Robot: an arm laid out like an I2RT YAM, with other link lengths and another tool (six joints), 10 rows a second.
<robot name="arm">
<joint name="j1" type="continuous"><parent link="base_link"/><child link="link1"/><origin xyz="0 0 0.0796" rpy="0 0 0"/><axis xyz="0 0 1"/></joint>
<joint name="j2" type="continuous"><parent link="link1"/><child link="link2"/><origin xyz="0.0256 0.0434 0.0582" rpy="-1.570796 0 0"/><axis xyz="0 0 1"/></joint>
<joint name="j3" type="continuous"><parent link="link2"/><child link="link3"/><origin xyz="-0.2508 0 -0.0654" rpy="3.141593 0 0"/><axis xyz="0 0 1"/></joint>
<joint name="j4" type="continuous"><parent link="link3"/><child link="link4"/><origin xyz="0.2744 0.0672 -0.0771" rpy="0 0 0"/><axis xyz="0 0 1"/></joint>
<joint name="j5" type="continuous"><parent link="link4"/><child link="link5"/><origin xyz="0.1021 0.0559 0.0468" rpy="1.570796 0 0"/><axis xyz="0 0 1"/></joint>
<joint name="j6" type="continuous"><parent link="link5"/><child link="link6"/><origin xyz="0.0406 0 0.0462" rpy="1.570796 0 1.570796"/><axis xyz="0 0 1"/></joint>
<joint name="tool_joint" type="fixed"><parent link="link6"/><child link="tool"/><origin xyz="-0.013 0.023 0.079" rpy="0.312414 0 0.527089"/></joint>
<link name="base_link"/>
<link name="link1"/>
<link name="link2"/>
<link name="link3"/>
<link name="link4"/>
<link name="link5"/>
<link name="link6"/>
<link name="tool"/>
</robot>
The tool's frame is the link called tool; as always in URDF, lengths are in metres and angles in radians. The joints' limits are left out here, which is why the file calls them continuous.
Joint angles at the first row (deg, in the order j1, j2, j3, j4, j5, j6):
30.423 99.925 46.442 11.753 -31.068 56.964
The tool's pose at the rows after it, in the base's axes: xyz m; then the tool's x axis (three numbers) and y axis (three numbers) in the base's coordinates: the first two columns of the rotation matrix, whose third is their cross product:
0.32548 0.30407 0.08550 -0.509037 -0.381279 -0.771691 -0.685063 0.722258 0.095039
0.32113 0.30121 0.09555 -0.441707 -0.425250 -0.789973 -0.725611 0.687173 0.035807
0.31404 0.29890 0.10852 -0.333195 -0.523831 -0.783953 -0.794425 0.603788 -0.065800
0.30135 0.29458 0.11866 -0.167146 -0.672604 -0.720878 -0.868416 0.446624 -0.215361
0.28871 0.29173 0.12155 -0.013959 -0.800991 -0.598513 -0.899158 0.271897 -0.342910
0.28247 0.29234 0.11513 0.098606 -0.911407 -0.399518 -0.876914 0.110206 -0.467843
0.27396 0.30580 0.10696 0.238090 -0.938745 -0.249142 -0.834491 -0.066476 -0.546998
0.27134 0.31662 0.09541 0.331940 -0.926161 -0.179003 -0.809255 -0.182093 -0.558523
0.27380 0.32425 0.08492 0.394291 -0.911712 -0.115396 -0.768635 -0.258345 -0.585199
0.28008 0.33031 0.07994 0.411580 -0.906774 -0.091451 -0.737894 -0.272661 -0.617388
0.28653 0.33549 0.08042 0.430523 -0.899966 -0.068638 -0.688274 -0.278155 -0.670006
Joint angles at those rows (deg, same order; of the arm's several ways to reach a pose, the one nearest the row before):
31.101 99.826 46.972 11.322 -30.854 55.556
31.048 97.248 47.162 8.195 -31.147 50.621
31.328 94.621 50.283 -1.122 -31.510 41.037
32.517 93.003 56.133 -15.980 -29.597 26.506
34.987 93.561 62.340 -29.056 -23.834 14.673
39.099 96.174 68.015 -37.867 -11.932 7.942
43.926 99.404 71.636 -40.780 -3.837 2.323
46.165 103.139 74.324 -41.698 -1.468 -1.984
47.692 105.710 75.492 -40.523 1.640 -5.111
48.209 106.871 75.599 -37.969 3.573 -6.113
48.765 106.441 74.343 -34.014 6.001 -7.423

